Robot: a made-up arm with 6 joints.
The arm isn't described. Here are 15 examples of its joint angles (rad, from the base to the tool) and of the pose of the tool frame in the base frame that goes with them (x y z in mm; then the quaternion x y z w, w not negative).
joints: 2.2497 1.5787 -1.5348 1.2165 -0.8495 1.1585
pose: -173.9 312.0 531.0 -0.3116 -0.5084 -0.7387 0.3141
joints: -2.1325 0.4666 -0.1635 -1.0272 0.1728 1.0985
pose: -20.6 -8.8 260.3 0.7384 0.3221 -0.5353 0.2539
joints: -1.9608 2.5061 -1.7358 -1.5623 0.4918 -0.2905
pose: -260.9 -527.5 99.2 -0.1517 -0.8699 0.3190 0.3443
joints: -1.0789 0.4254 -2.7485 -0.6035 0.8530 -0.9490
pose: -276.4 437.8 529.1 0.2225 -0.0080 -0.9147 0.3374
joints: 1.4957 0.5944 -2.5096 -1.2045 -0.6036 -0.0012
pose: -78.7 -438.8 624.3 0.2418 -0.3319 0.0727 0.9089
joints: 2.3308 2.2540 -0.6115 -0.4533 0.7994 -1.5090
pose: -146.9 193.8 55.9 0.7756 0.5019 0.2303 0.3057
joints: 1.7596 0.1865 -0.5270 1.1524 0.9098 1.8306
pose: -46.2 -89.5 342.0 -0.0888 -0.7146 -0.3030 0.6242
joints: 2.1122 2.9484 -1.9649 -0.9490 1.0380 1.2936
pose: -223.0 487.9 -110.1 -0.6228 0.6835 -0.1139 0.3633
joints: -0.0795 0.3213 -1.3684 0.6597 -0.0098 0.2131
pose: -212.7 16.5 579.3 0.1001 0.1877 0.3769 0.9015
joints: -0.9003 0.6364 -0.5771 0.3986 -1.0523 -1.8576
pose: -11.3 -32.4 464.2 0.0596 0.2991 -0.9232 0.2337
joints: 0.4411 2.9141 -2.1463 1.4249 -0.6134 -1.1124
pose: 592.3 225.5 -34.7 0.0743 0.8481 -0.0851 0.5177
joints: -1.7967 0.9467 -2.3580 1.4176 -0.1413 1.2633
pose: 27.3 171.7 764.8 -0.0233 -0.0704 0.4244 0.9024
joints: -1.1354 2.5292 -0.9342 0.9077 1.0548 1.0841
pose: 189.8 -268.0 -10.2 -0.8733 -0.0188 -0.2434 0.4215
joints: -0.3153 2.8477 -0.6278 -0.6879 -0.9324 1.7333
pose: 272.5 -42.7 -124.5 -0.6620 -0.6922 -0.2868 0.0176
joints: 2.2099 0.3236 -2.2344 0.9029 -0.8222 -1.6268
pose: 345.7 -382.2 522.0 0.4656 0.2597 0.6195 0.5761
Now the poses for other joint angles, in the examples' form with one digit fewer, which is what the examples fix.
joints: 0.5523 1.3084 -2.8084 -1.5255 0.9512 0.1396
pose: -23 -96 769 0.248 0.385 -0.357 0.815
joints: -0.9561 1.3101 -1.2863 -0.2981 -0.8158 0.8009
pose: 160 -195 576 0.171 0.319 -0.131 0.923
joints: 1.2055 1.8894 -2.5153 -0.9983 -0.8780 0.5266
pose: 74 348 679 -0.341 -0.130 0.468 0.805
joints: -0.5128 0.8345 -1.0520 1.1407 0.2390 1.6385
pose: 95 -32 524 0.632 0.040 0.726 0.269
